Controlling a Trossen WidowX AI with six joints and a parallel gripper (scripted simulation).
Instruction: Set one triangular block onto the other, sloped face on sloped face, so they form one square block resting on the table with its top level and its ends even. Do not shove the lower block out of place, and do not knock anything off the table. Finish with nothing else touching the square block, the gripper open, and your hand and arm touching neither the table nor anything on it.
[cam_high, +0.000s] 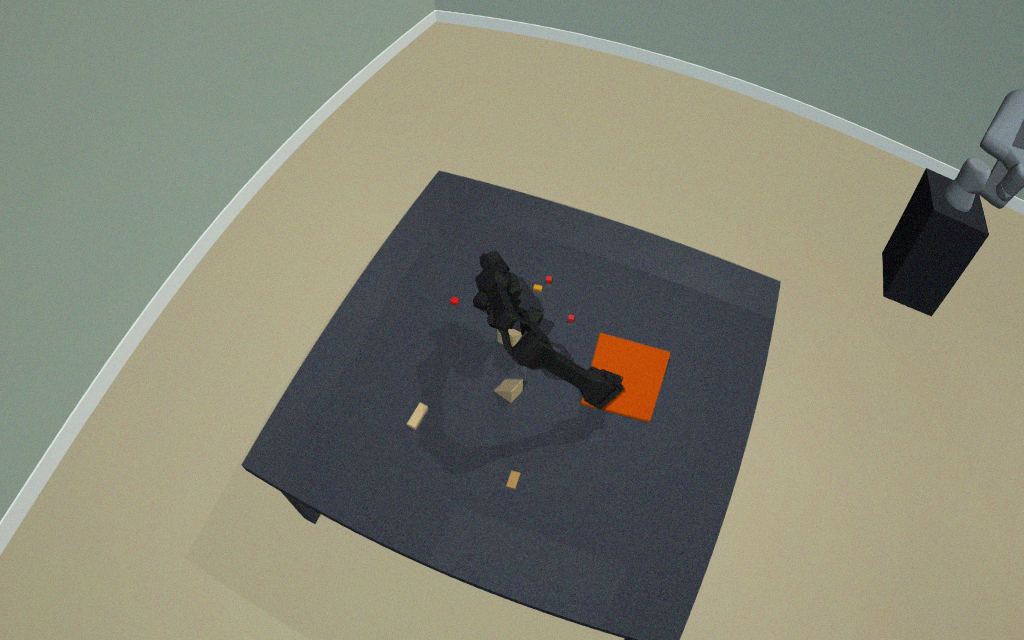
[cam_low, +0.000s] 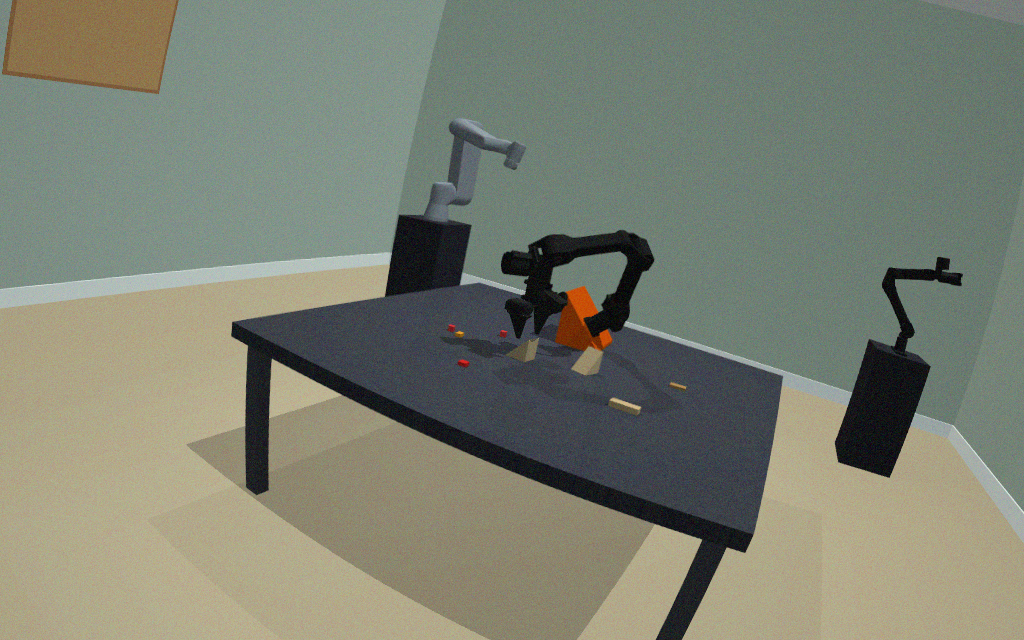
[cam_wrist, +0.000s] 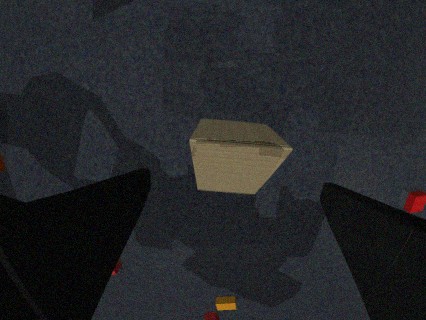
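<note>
Right now my gripper tip is 10 mm to the right of the tan triangular block and 50 mm above it. The rest, counted from my gripper tip: orange piece 10 mm behind, 200 mm to the right, 60 mm below.
</note>
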